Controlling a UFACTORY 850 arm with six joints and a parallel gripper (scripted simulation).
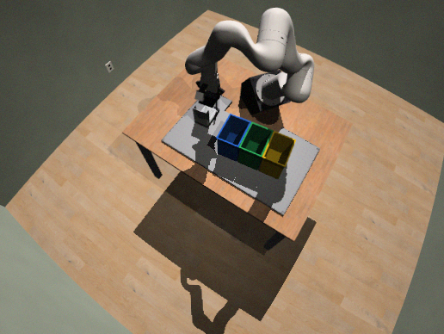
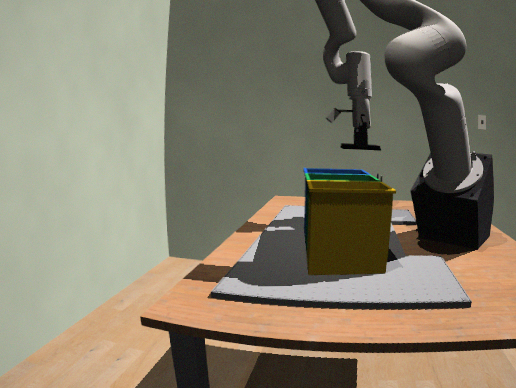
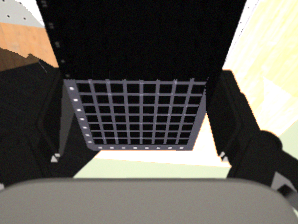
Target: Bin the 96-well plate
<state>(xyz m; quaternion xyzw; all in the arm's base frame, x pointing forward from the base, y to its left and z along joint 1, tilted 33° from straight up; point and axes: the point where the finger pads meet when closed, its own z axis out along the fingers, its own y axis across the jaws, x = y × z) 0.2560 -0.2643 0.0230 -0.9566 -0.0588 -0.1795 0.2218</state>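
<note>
My gripper is now 40 mm short of the green bin, 340 mm to the right of it and 170 mm above it. The rest, counted from my hand: 96-well plate (10 mm below); blue bin (60 mm ahead, 210 mm to the left, 170 mm below); yellow bin (10 mm ahead, 470 mm to the left, 170 mm below).
</note>
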